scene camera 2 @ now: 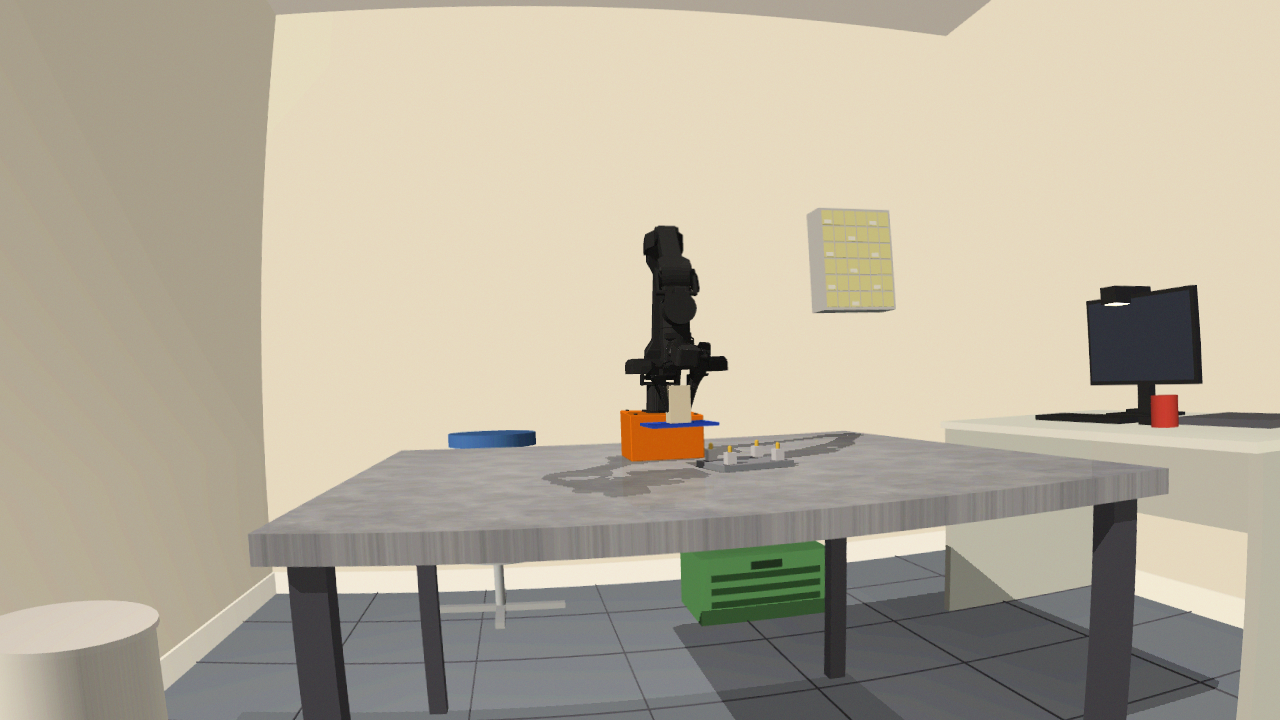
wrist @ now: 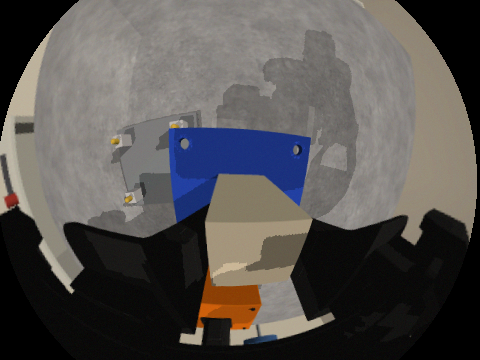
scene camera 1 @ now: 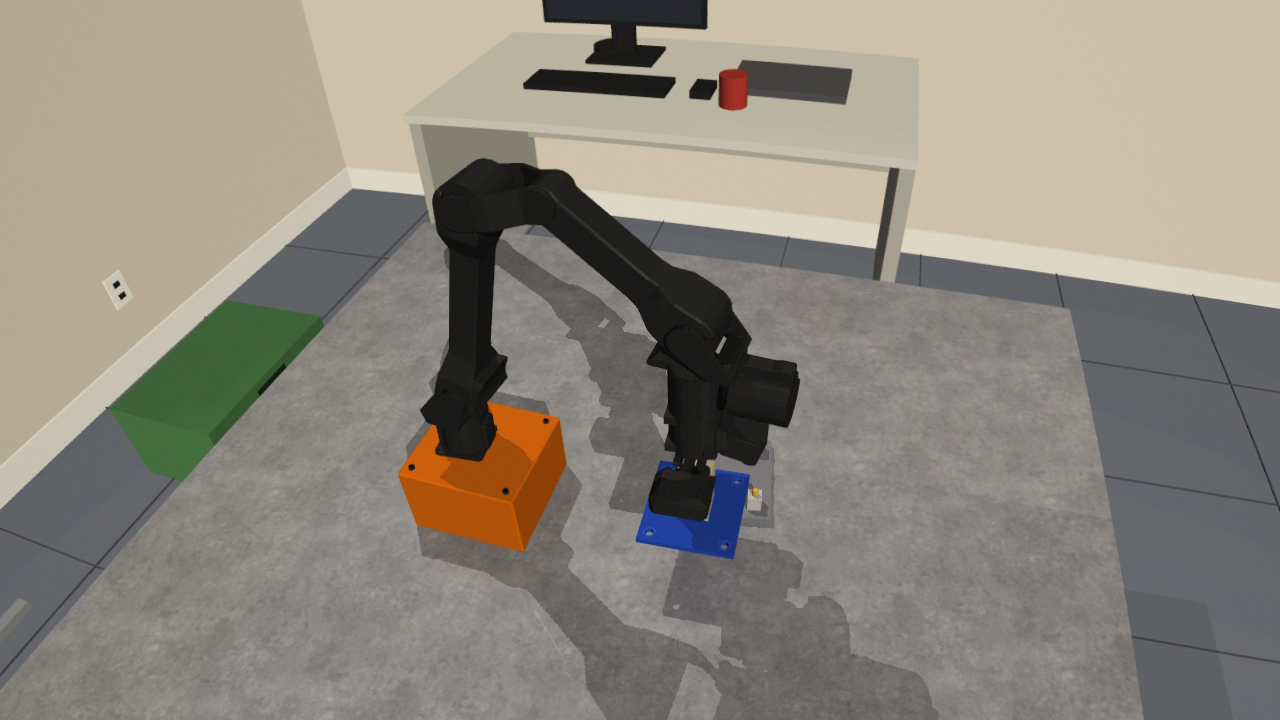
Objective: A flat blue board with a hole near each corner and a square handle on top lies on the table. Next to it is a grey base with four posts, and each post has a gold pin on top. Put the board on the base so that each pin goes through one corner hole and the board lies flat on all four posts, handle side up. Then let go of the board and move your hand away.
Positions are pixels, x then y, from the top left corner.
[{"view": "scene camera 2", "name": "my gripper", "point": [678,411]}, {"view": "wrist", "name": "my gripper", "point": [242,208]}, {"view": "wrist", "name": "grey base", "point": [146,165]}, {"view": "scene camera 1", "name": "my gripper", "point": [693,494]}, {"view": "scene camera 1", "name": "blue board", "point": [721,527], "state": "held by my gripper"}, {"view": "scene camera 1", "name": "grey base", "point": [760,474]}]
